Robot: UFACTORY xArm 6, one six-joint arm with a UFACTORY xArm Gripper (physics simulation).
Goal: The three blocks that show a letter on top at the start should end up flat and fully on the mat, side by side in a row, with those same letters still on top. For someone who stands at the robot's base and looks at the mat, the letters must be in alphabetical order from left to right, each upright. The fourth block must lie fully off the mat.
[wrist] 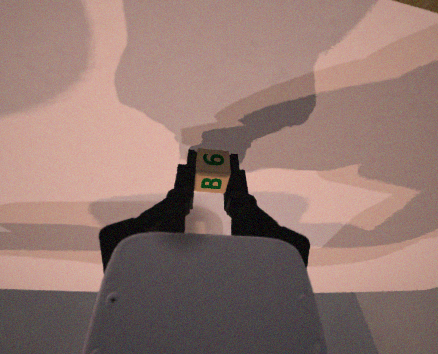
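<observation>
A small wooden block is between the fingertips at the middle of the wrist view. Its brighter top face shows a green letter B, turned sideways in the view. The darker side face above it in the view shows a green 6. My gripper is shut on this block, with one black finger against its left side and one against its right. The view does not show clearly whether the block touches the table. The mat and the other three blocks do not show in this view.
The pale pinkish table carries broad grey shadows. Its edge runs across the lower part of the view, with a grey surface beyond it. A brownish patch shows at the top right corner. The gripper's grey housing hides the bottom middle.
</observation>
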